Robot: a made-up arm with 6 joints. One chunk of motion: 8 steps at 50 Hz.
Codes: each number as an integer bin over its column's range. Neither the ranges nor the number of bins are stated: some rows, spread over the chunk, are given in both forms.
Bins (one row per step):
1: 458 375 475 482 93 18
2: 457 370 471 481 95 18
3: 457 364 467 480 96 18
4: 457 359 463 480 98 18
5: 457 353 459 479 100 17
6: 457 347 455 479 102 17
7: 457 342 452 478 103 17
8: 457 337 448 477 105 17
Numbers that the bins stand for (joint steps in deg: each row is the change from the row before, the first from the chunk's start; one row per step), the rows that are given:
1: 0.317 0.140 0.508 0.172 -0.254 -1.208
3: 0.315 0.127 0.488 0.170 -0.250 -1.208
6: 0.315 0.107 0.458 0.169 -0.240 -1.214
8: 0.315 0.096 0.440 0.167 -0.236 -1.214
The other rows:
2: 0.315 0.134 0.498 0.171 -0.251 -1.208
4: 0.315 0.122 0.478 0.170 -0.247 -1.208
5: 0.315 0.114 0.468 0.169 -0.243 -1.214
7: 0.315 0.102 0.450 0.168 -0.239 -1.214

